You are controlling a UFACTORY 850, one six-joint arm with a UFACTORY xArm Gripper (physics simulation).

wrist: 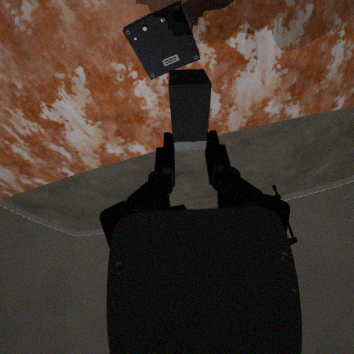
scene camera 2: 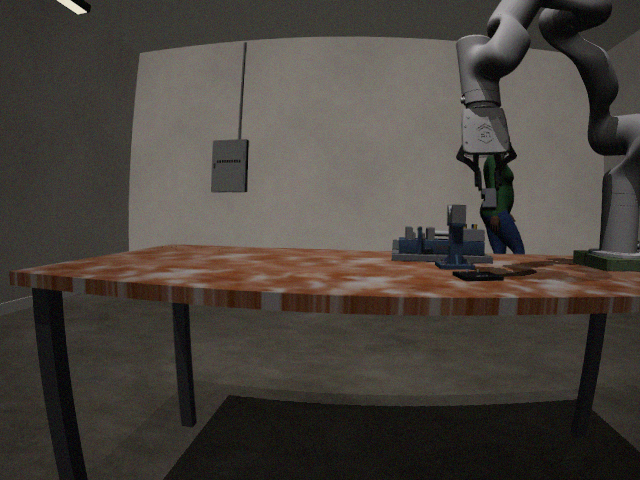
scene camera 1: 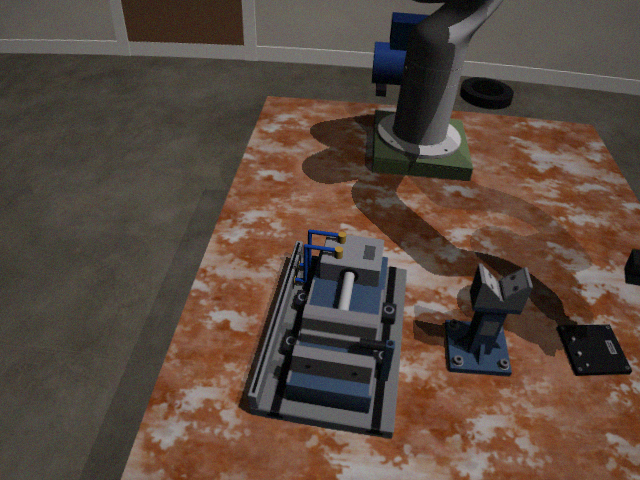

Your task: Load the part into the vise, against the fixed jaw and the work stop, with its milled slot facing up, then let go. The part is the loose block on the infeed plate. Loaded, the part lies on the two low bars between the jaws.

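The part, a dark grey block (scene camera 1: pixel 633 267) (scene camera 2: pixel 488 198) (wrist: pixel 190 112), is held in the air, well above the table. Its milled slot cannot be made out. My gripper (scene camera 2: pixel 488 189) (wrist: pixel 189 142) is shut on it, a fingertip on each side near its upper end. The vise (scene camera 1: pixel 395 408) (scene camera 2: pixel 439 256) stands apart from the part, to its left in both scene views. Its front jaw (scene camera 1: pixel 330 363) has two holes and a blue backing; the middle jaw (scene camera 1: pixel 341 319) meets the white screw. The work stop (scene camera 1: pixel 387 359) is a blue post with a dark rod at the gap's right end. The low bars are mostly hidden.
The black infeed plate (scene camera 1: pixel 594 350) (scene camera 2: pixel 478 276) (wrist: pixel 162 45) lies on the table, with no block on it. A V-block stand (scene camera 1: pixel 485 328) (scene camera 2: pixel 456 232) rises between the plate and the vise. Blue nozzles with yellow tips (scene camera 1: pixel 308 248) stand at the vise's back left.
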